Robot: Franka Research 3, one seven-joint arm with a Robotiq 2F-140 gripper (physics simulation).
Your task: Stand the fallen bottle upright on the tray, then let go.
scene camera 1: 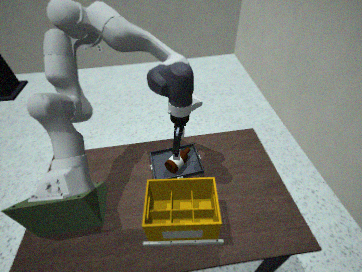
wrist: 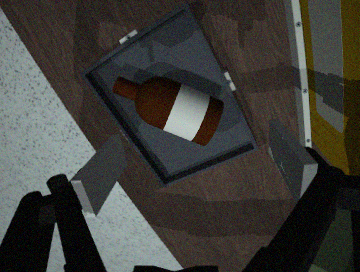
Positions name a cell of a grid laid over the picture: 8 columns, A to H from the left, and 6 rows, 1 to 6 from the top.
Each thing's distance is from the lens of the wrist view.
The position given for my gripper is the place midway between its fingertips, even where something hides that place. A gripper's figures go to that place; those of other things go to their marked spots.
my gripper (wrist: E4): 0.19 m
brown bottle (wrist: D3): 0.29 m
